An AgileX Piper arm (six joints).
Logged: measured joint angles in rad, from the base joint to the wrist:
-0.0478, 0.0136, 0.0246, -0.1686, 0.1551, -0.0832
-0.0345, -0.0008, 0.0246, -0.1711, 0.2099, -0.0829
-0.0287, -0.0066, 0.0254, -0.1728, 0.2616, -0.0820
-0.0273, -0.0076, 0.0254, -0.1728, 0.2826, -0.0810
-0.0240, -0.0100, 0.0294, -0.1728, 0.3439, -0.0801
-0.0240, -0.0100, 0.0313, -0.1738, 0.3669, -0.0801
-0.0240, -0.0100, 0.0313, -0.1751, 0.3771, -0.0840
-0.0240, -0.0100, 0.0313, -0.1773, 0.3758, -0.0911
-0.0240, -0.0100, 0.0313, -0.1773, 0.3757, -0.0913
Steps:
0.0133, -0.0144, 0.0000, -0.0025, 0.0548, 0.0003
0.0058, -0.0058, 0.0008, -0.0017, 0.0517, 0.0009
0.0014, -0.0010, 0.0000, 0.0000, 0.0210, 0.0010
0.0033, -0.0024, 0.0040, 0.0000, 0.0613, 0.0009
0.0000, 0.0000, 0.0019, -0.0010, 0.0230, 0.0000
0.0000, 0.0000, 0.0000, -0.0013, 0.0102, -0.0039
0.0000, 0.0000, 0.0000, -0.0022, -0.0013, -0.0071
0.0000, 0.0000, 0.0000, 0.0000, -0.0001, -0.0002

